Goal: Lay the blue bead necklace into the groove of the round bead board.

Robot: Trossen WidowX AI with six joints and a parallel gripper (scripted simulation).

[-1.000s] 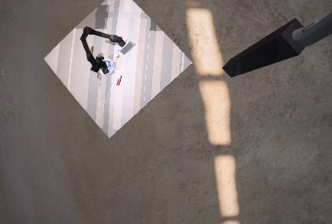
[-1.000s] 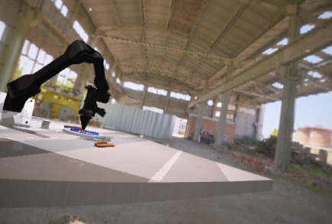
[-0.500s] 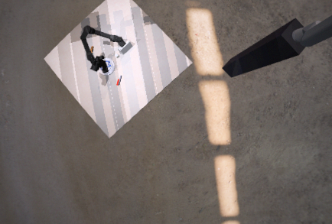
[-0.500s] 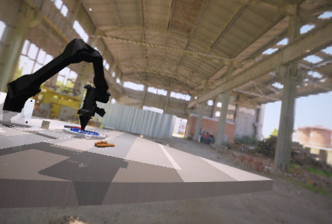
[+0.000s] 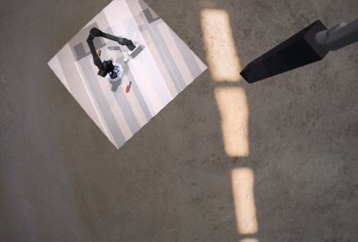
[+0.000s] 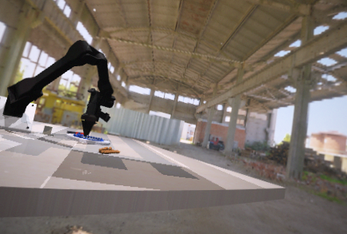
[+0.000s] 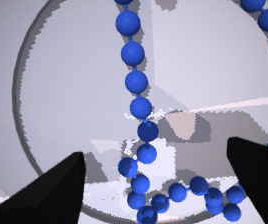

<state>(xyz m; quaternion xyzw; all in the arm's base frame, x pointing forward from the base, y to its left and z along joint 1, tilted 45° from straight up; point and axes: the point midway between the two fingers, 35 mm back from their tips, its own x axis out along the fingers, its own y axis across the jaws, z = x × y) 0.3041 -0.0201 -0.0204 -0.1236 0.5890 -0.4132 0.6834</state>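
Right now my gripper tip is 1 cm to the left of the round white bead board, 1 cm short of it and 1 cm above it. The rest, counted from my gripper tip: small white block: 17 cm behind; red pen-like object: 22 cm to the left, 3 cm ahead, 1 cm below.
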